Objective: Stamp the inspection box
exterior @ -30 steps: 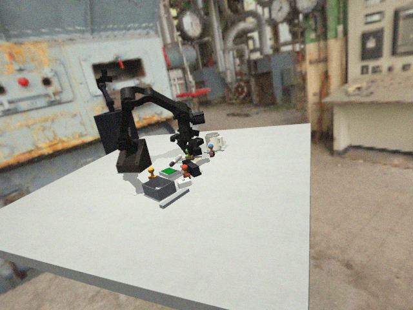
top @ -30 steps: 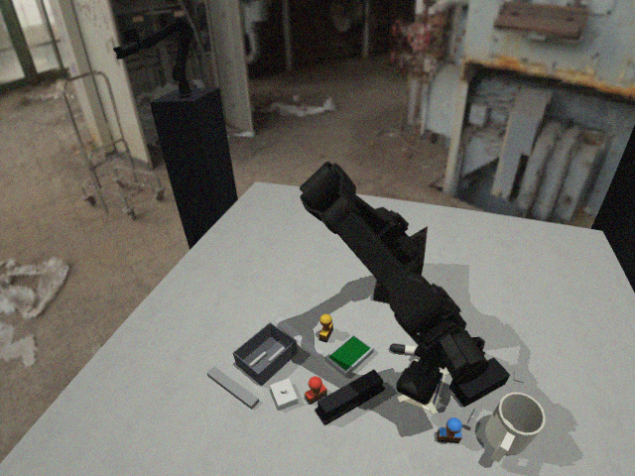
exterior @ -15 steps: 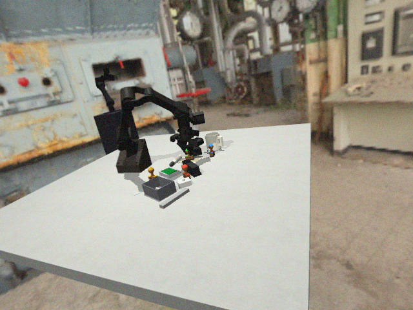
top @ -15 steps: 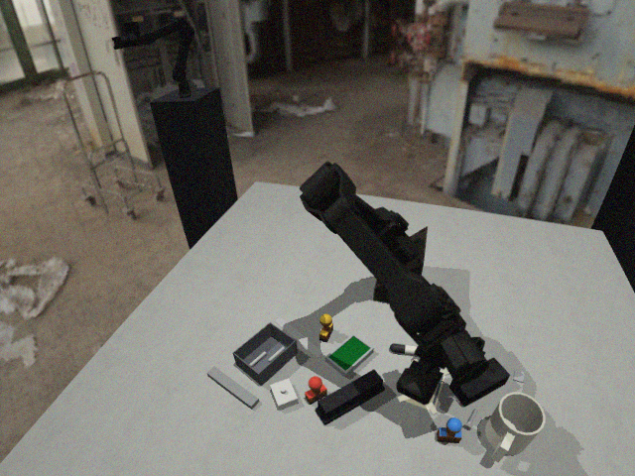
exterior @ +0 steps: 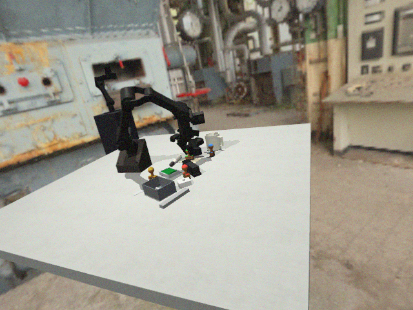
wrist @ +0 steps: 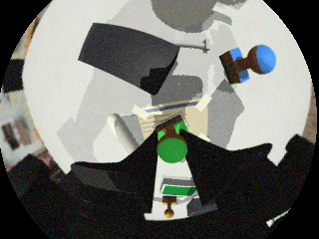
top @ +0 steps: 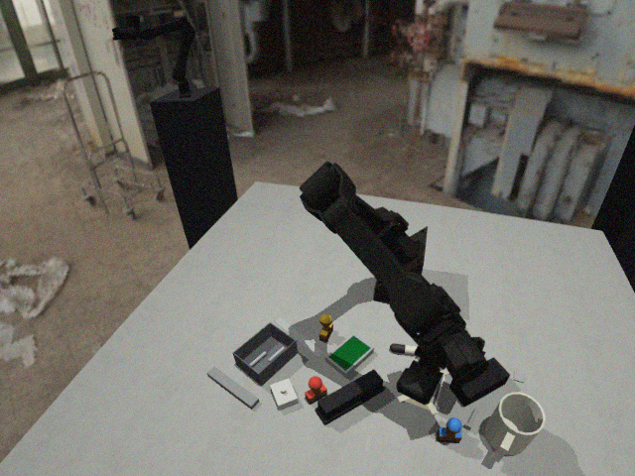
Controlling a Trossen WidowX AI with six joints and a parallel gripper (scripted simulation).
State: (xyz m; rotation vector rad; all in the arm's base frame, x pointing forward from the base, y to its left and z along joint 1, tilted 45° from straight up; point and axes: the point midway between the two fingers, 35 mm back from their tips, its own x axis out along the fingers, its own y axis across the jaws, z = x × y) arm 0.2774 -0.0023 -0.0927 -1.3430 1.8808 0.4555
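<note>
Right now my gripper tip is 10 mm above the green-knobbed stamp. The rest, counted from my gripper tip: cream card (10 mm ahead, 10 mm to the right, 30 mm below); then black box (10 mm behind, 100 mm to the left, 10 mm below); then white marker (70 mm behind, 40 mm to the right, 20 mm below).
</note>
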